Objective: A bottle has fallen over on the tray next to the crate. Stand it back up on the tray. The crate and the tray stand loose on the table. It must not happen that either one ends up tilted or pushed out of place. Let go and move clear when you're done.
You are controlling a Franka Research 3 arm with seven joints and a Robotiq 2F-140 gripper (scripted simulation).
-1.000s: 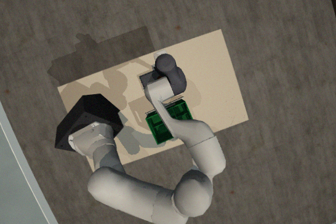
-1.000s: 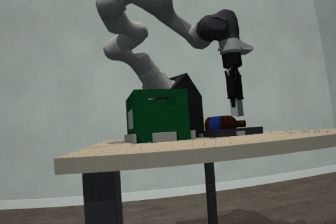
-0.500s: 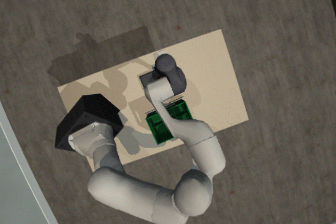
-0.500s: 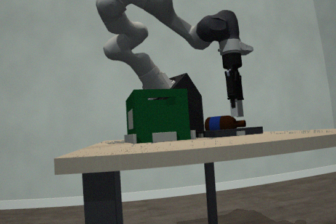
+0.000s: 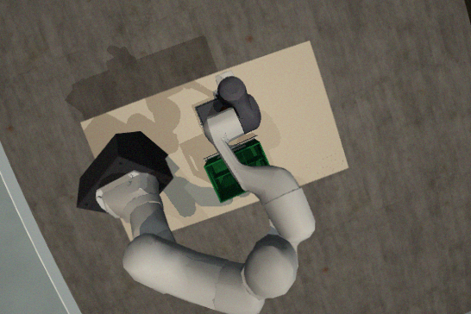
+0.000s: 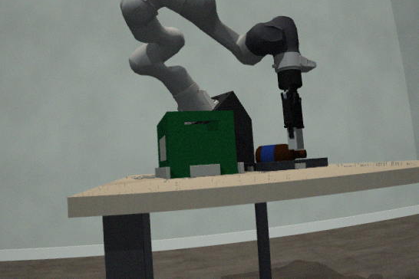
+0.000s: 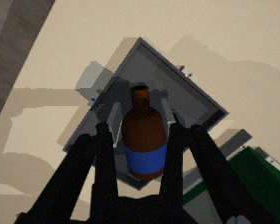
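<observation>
Now: hand 5 cm above the bottle, 4 cm to the left of it and 3 cm past it. Also, from my hand: dark grey tray (8 cm below, 5 cm behind, 4 cm to the right); green crate (31 cm to the right, 6 cm behind).
</observation>
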